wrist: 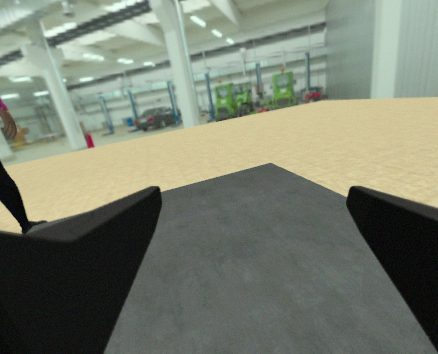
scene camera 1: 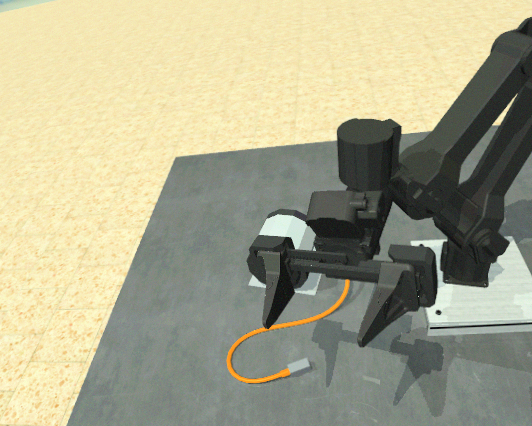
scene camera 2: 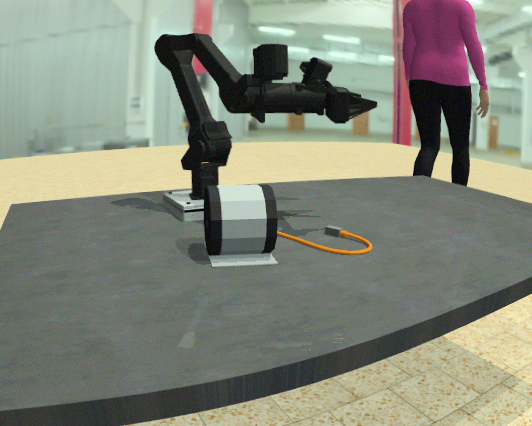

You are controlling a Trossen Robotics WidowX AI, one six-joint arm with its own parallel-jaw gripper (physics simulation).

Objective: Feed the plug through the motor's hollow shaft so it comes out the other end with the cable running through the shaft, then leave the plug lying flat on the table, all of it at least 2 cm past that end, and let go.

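Frame: origin at the arm's base, x ahead, y left, z up, level; centimetres.
Where they show: gripper, fingertip midpoint: (wrist: pixel 253 195) (scene camera 1: pixel 309 335) (scene camera 2: pixel 368 100); arm's base, origin of the base link: (scene camera 1: pixel 464 269).
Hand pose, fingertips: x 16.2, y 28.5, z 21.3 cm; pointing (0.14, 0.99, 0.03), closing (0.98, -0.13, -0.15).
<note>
Each offset is from my fingertips to the top centre of the thing. "*": to the spot under its first point. Level surfaces: height alone.
The motor @(dx +12.1, dy -27.4, dz -14.2 cm) (scene camera 1: pixel 283 226) (scene camera 2: pixel 243 215), a white drum with black end rings, lies on its side on a pale foot plate @(dx +12.4, dy -27.4, dz -24.1 cm) (scene camera 2: pixel 242 261). The gripper partly covers it in scene camera 1, and its shaft opening is not visible. The grey plug @(dx +6.0, dy -9.0, dz -23.0 cm) (scene camera 1: pixel 300 366) (scene camera 2: pixel 333 231) lies on the table beside the motor. Its orange cable @(* dx +16.9, dy -8.9, dz -23.8 cm) (scene camera 1: pixel 229 356) (scene camera 2: pixel 370 245) curves over the table from the plug towards the motor; its far part is hidden behind the gripper or motor. My gripper (scene camera 1: pixel 314 336) (scene camera 2: pixel 375 104) (wrist: pixel 253 195) is open and empty, level and high above the table. The plug does not show in the wrist view.
The dark grey table @(dz -24.4 cm) (scene camera 1: pixel 190 200) (scene camera 2: pixel 125 310) (wrist: pixel 250 250) has its far corner ahead of the fingers in the wrist view. The arm's white base plate (scene camera 1: pixel 470 314) (scene camera 2: pixel 187 209) is on the table near the motor. A person in pink (scene camera 2: pixel 442 50) stands beyond the table.
</note>
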